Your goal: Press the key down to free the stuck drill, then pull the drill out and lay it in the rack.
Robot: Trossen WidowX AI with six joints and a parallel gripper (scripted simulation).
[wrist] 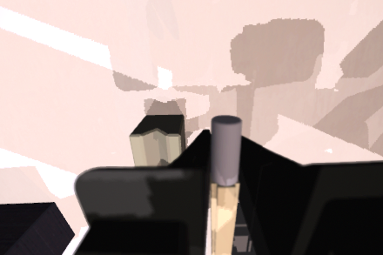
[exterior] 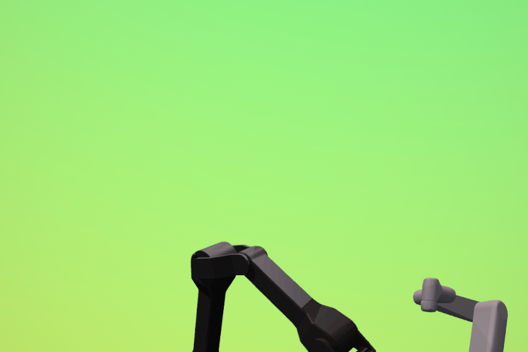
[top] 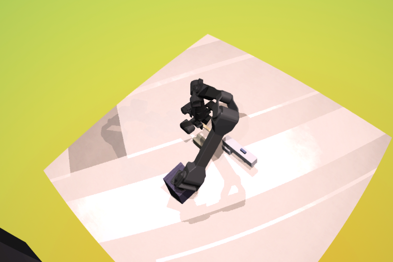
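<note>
My gripper tip is 40 mm to the left of the drill, 40 mm below it and 10 mm past it. The rest, counted from my gripper tip: grey block (210 mm to the right, 20 mm behind); dark blue key (240 mm to the right, 30 mm behind).
</note>
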